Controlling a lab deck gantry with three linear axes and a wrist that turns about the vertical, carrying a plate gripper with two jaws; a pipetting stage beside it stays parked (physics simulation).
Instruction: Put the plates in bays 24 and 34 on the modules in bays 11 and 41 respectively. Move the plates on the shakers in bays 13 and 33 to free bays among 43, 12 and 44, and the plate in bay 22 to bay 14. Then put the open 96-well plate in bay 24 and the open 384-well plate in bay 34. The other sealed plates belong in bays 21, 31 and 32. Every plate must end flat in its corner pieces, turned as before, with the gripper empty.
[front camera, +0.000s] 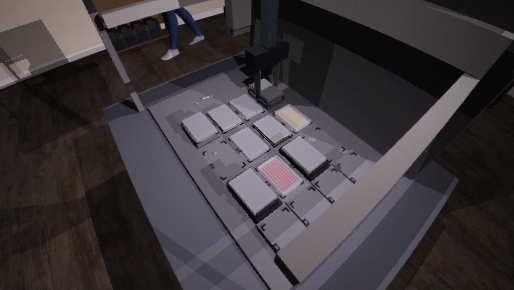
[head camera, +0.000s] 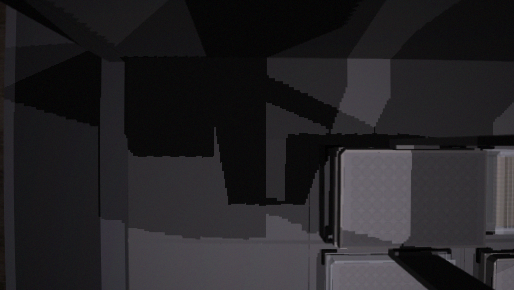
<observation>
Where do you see my gripper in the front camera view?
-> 266, 89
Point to my gripper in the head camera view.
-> At 409, 197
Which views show the grey-topped plate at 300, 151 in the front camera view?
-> The front camera view only.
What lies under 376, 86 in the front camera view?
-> A pale wall.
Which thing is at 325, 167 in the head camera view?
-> A bay 41 module.
</observation>
